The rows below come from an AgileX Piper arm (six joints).
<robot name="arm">
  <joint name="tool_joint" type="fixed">
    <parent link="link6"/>
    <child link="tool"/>
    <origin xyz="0 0 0" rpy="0 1.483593 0"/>
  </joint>
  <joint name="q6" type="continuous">
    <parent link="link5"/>
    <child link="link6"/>
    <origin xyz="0.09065 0 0.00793" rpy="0 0 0"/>
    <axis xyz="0.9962 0 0.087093"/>
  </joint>
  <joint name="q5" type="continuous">
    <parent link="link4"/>
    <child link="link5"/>
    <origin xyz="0 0 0" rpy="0 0 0"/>
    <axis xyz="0 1 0"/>
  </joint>
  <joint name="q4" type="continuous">
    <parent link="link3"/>
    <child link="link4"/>
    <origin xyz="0.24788 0 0.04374" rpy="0 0 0"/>
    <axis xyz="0.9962 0 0.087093"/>
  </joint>
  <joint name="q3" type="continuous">
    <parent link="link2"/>
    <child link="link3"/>
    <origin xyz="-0.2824 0 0.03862" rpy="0 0 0"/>
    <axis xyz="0 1 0"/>
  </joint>
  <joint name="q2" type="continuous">
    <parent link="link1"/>
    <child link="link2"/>
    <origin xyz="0 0 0" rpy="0 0 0"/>
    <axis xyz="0 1 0"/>
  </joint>
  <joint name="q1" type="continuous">
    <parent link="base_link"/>
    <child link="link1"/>
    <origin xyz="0 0 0.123" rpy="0 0 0"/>
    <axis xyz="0 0 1"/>
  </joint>
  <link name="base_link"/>
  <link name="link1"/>
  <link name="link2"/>
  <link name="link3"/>
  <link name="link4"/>
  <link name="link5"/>
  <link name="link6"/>
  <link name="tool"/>
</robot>
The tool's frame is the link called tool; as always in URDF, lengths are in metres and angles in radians. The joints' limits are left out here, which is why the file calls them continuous.
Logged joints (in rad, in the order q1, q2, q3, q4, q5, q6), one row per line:
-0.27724, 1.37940, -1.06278, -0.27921, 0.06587, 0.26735
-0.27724, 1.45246, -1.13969, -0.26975, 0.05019, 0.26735
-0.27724, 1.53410, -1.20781, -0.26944, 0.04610, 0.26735
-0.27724, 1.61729, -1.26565, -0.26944, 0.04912, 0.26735
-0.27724, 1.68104, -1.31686, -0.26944, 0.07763, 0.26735
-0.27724, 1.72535, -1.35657, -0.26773, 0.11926, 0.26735
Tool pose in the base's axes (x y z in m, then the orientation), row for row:
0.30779, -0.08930, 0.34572, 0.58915, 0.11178, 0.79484, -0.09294
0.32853, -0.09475, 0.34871, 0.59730, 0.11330, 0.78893, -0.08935
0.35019, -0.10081, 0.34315, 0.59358, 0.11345, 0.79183, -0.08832
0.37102, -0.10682, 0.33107, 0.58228, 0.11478, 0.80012, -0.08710
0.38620, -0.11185, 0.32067, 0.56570, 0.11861, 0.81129, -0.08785
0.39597, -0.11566, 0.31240, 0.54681, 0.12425, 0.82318, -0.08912
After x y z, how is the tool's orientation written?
As a quaternion, w x y z.
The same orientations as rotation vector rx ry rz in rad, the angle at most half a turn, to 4 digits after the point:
0.2603, 1.8509, -0.2164
0.2629, 1.8310, -0.2074
0.2637, 1.8405, -0.2053
0.2680, 1.8685, -0.2034
0.2789, 1.9077, -0.2066
0.2945, 1.9511, -0.2112

